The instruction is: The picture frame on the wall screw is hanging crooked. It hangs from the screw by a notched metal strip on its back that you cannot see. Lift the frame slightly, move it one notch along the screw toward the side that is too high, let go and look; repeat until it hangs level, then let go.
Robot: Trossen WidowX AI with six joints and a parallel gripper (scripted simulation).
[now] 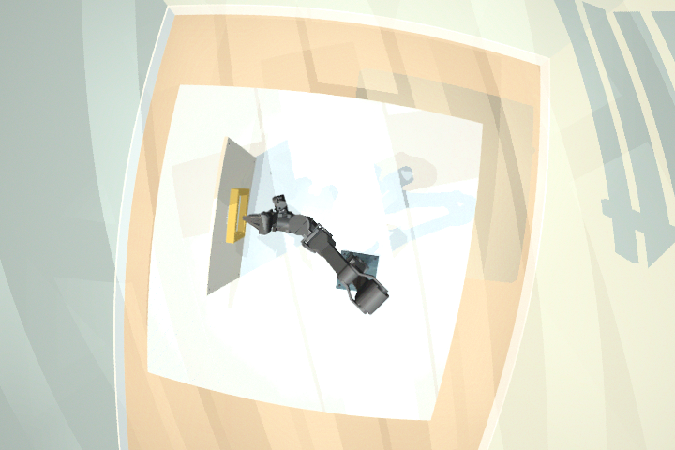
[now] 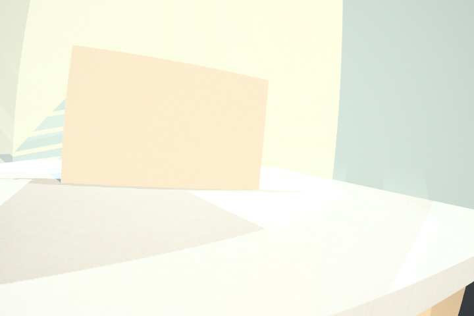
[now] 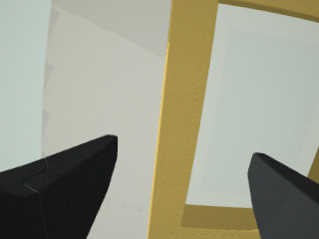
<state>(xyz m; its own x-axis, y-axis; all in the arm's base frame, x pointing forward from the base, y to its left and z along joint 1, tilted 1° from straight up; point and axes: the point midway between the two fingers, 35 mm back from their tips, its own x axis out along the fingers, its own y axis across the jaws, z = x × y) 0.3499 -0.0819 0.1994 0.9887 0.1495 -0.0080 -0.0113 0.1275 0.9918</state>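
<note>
Right now my gripper tip is 5 cm short of the picture frame, 1 cm to the right of it and 5 cm above it. From my gripper tip the other things lie so: grey wall panel 6 cm ahead, 2 cm to the left, 6 cm below.
</note>
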